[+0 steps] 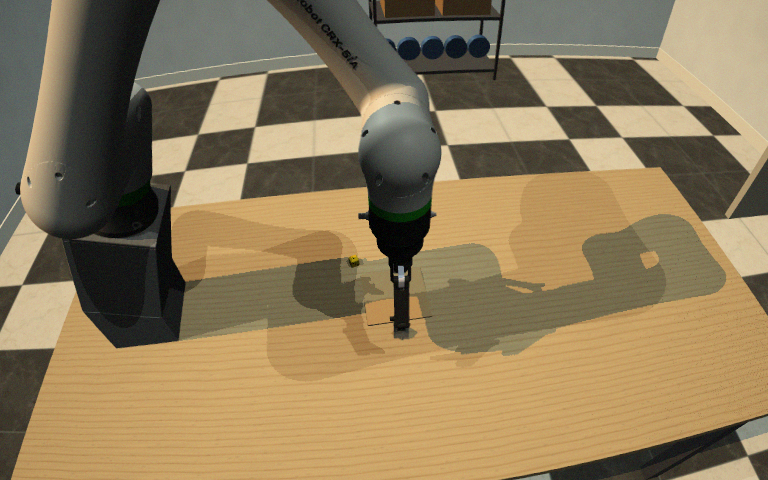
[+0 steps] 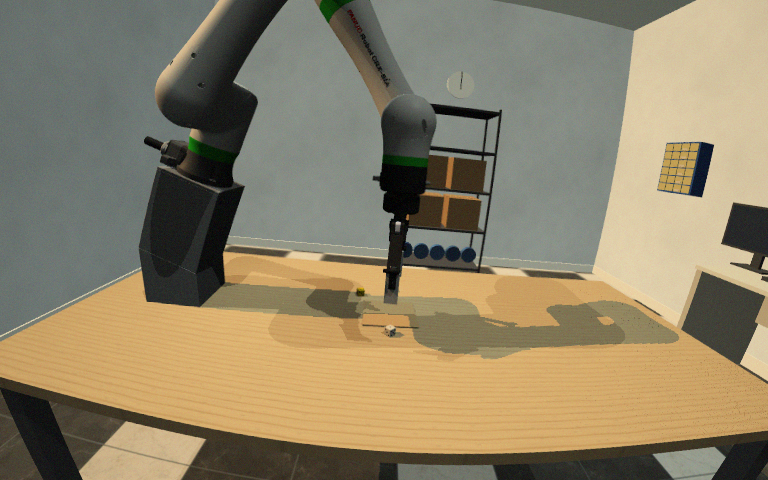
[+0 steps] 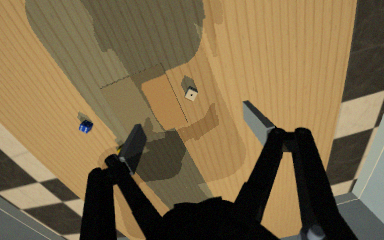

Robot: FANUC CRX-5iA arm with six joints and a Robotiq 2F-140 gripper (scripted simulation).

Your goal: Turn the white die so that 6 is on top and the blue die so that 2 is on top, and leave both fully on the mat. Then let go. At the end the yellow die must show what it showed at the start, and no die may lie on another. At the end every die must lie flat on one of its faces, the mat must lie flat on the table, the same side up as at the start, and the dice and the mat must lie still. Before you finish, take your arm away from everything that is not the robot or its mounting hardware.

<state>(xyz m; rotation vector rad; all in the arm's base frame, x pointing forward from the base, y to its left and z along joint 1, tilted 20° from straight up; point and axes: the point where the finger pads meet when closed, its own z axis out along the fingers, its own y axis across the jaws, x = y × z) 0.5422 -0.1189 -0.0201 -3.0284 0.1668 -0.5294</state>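
Now: hand 12 cm above the white die. The rest, counted from my hand: blue die (26 cm to the left, 12 cm below, 1 cm ahead); then tan mat (13 cm below, 10 cm to the left); then yellow die (21 cm to the left, 12 cm below, 8 cm behind).
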